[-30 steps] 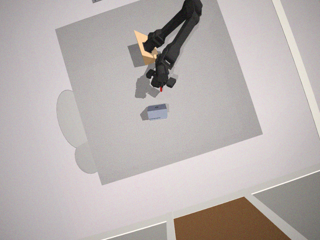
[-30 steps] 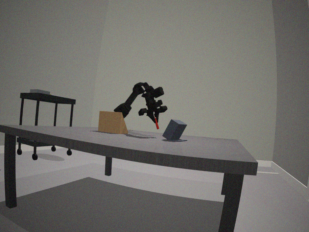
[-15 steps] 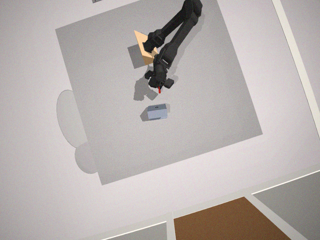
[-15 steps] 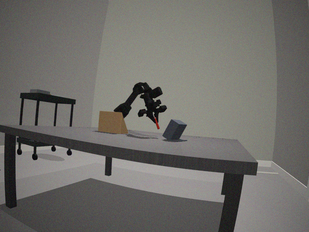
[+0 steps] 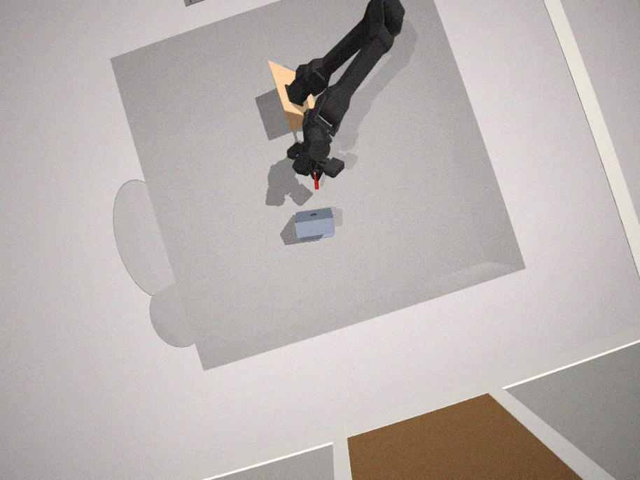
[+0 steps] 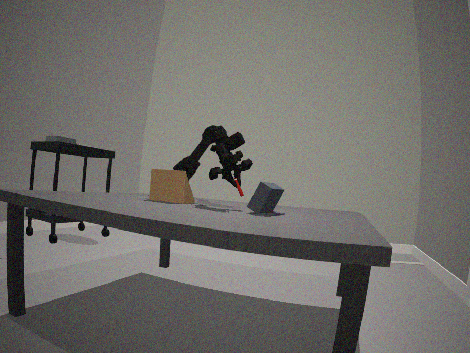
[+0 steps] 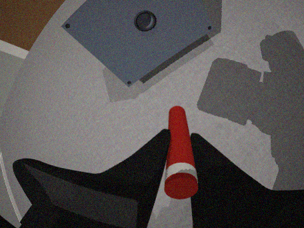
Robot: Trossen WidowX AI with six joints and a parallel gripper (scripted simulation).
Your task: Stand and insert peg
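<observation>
Right now the sloped panel is 140 mm ahead of my gripper tip, 40 mm to the right of it and 30 mm below it. From my gripper tip the other things lie so: red peg (10 mm behind, 10 mm above).
</observation>
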